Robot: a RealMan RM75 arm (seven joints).
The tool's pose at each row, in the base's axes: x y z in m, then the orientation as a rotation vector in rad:
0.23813 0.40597 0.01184 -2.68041 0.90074 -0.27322
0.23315 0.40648 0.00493 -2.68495 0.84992 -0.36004
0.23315 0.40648 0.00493 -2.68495 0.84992 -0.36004
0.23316 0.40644 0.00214 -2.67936 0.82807 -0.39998
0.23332 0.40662 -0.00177 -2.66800 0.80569 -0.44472
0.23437 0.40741 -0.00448 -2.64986 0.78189 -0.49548
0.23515 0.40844 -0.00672 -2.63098 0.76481 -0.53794
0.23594 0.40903 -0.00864 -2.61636 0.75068 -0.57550
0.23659 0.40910 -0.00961 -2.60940 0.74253 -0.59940
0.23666 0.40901 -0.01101 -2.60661 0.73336 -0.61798
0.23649 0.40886 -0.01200 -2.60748 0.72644 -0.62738
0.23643 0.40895 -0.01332 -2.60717 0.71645 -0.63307
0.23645 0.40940 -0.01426 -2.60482 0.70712 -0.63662
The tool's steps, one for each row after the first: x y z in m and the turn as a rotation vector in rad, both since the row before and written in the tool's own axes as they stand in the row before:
-0.00480 0.00473 0.00524 0.02328 0.05033 -0.04293
0.00000 0.00000 0.00000 0.00000 0.00000 0.00000
-0.00037 0.00102 0.00257 0.01616 0.02253 -0.01657
-0.00065 0.00122 0.00367 0.02133 0.02521 -0.01583
-0.00017 -0.00008 0.00301 0.02759 0.02871 -0.01553
-0.00049 -0.00026 0.00253 0.02478 0.02458 -0.01026
-0.00021 0.00000 0.00215 0.01921 0.02245 -0.00940
0.00019 0.00010 0.00115 0.00957 0.01476 -0.00639
-0.00031 0.00067 0.00120 0.00600 0.01117 -0.00767
-0.00035 0.00063 0.00071 0.00178 0.00537 -0.00610
-0.00051 0.00054 0.00109 0.00395 0.00213 -0.00689
-0.00053 0.00005 0.00089 0.00552 0.00065 -0.00539

